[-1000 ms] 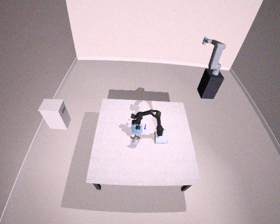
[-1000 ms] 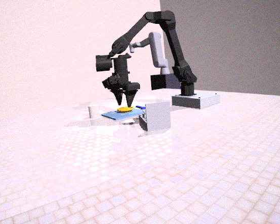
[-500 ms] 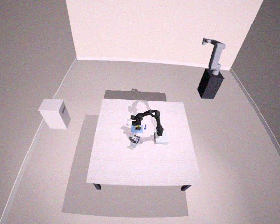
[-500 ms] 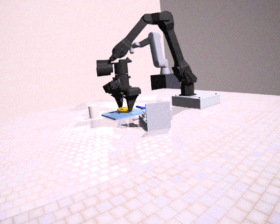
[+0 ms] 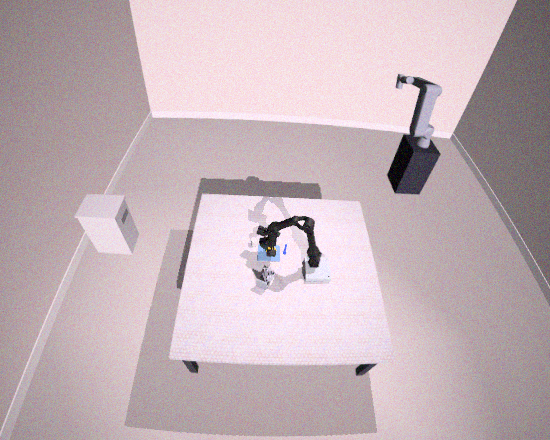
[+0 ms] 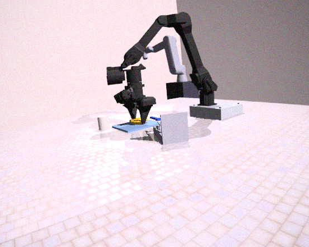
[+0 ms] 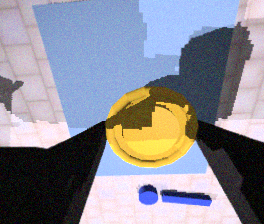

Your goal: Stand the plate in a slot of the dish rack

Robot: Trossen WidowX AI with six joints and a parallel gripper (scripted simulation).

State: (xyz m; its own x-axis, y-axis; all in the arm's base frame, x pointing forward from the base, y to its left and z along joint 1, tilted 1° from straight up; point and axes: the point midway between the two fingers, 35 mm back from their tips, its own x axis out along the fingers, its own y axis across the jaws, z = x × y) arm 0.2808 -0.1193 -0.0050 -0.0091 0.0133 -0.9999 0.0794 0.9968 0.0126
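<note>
My gripper tip is now 2 cm short of the blue mat, 1 cm to the right of it and 1 cm above it. Also, from my gripper tip: grey dish rack (4 cm ahead, 22 cm to the left, 2 cm above); then yellow plate (1 cm above); then cup (12 cm ahead, 7 cm to the right, 2 cm above).
</note>
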